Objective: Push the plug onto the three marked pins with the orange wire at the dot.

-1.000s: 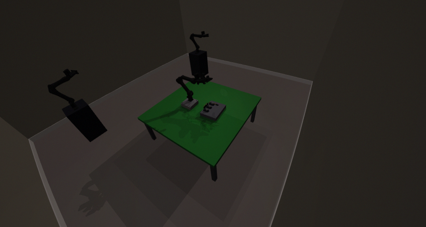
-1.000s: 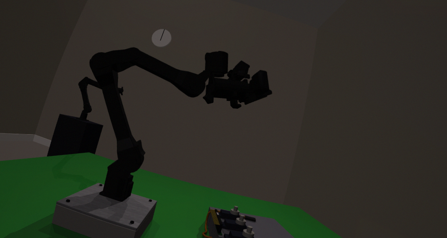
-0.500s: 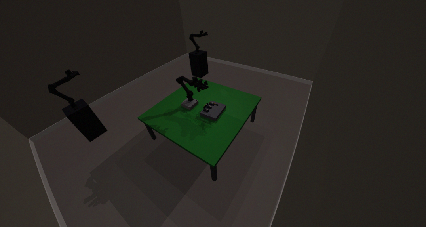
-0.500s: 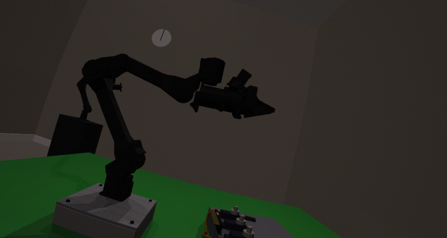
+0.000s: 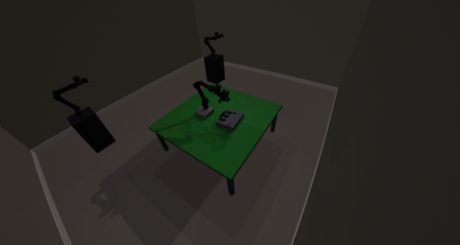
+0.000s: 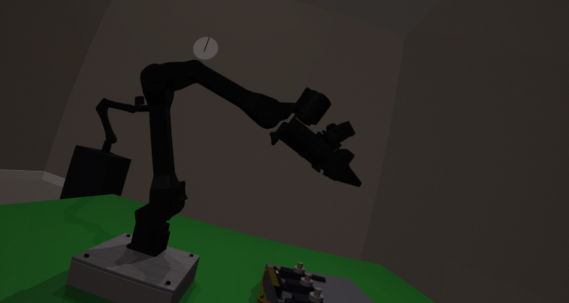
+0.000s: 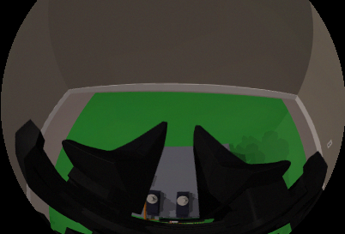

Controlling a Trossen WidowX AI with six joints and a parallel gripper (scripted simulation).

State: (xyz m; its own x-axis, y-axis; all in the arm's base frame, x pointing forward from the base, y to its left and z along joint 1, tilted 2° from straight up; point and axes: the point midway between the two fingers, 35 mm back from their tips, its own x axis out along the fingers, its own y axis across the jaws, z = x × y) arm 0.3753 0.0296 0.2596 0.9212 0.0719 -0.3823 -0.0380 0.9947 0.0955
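The red dot lies 130 mm behind my gripper tip, 10 mm to the left of it and 230 mm below it. The rest, counted from my gripper tip: grey holder plate 30 mm ahead, 280 mm below; pale band 130 mm behind, 230 mm below.
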